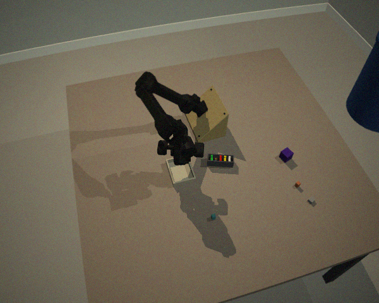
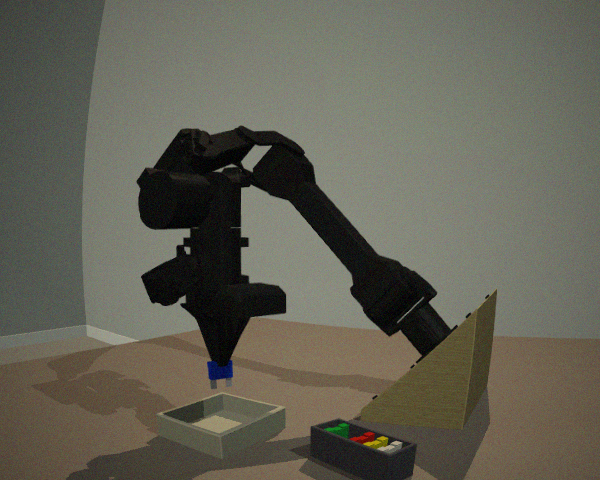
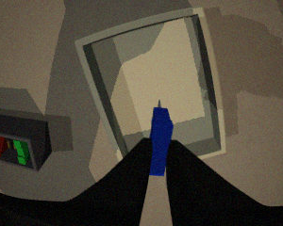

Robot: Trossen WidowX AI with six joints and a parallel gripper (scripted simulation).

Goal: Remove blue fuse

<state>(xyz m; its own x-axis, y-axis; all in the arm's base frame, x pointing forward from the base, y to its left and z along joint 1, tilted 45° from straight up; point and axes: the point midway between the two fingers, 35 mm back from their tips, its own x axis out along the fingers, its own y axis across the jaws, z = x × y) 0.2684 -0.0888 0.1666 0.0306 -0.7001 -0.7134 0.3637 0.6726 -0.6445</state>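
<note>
Right now the tray is 9 cm below my gripper tip. Round my gripper tip: purple cube 49 cm to the left, 7 cm below, 6 cm ahead; then blue fuse 1 cm below.
</note>
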